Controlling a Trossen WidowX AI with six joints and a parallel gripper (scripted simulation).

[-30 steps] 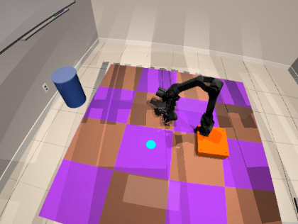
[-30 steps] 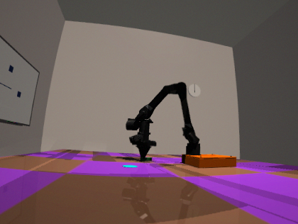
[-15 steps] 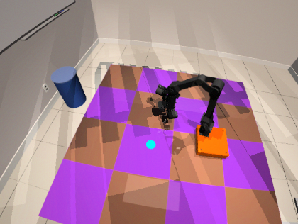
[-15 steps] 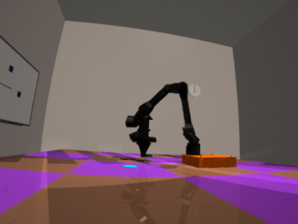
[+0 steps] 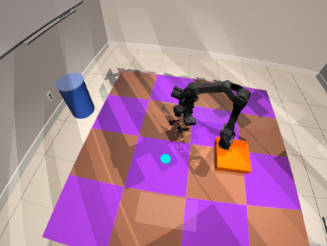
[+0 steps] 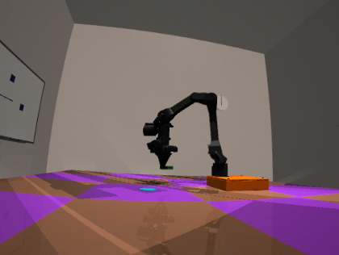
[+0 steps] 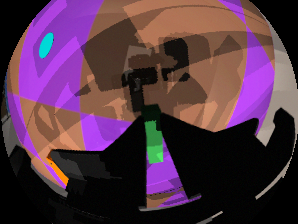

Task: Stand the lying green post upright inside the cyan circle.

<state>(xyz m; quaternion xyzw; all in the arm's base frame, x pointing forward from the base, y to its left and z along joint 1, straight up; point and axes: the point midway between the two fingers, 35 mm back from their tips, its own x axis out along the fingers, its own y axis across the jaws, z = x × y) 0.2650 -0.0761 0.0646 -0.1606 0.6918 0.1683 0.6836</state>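
My gripper tip is now 250 mm to the right of the cyan circle, 70 mm above it and 50 mm short of it. Also, from my gripper tip: green post 20 mm behind, 10 mm to the right.
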